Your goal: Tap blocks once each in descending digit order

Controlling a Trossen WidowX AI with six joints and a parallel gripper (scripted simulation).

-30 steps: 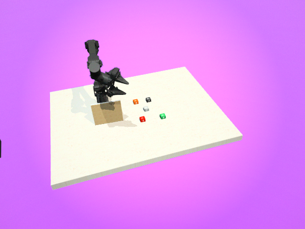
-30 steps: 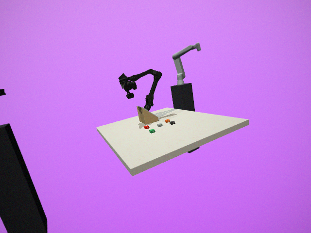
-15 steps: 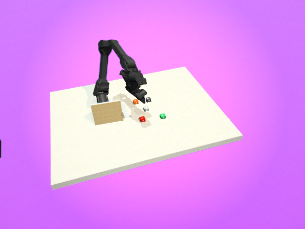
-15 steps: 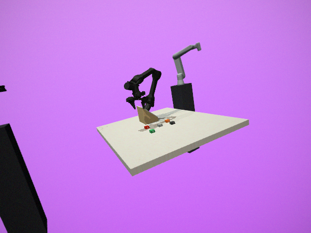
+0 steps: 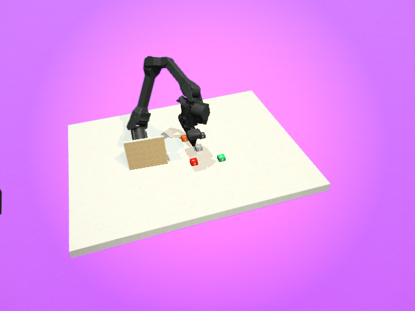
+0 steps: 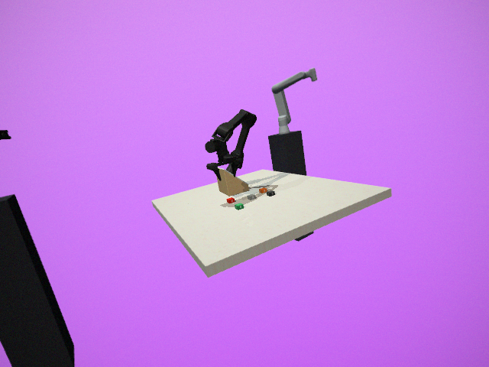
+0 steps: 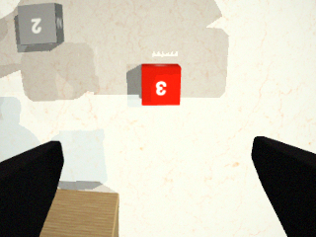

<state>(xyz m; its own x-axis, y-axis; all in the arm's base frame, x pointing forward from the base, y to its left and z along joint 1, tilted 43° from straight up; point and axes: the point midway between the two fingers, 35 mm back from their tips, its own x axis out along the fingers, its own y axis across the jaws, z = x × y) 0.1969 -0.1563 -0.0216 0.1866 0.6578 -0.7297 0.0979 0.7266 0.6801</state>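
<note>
My gripper tip is 19 cm to the right of the orange block, 12 cm above it and 3 cm short of it. Also, from my gripper tip: green block 13 cm ahead, 12 cm below, 4 cm to the right; then grey block 12 cm below, 9 cm to the left, 6 cm ahead; then red block 12 cm below, 1 cm to the right.
</note>
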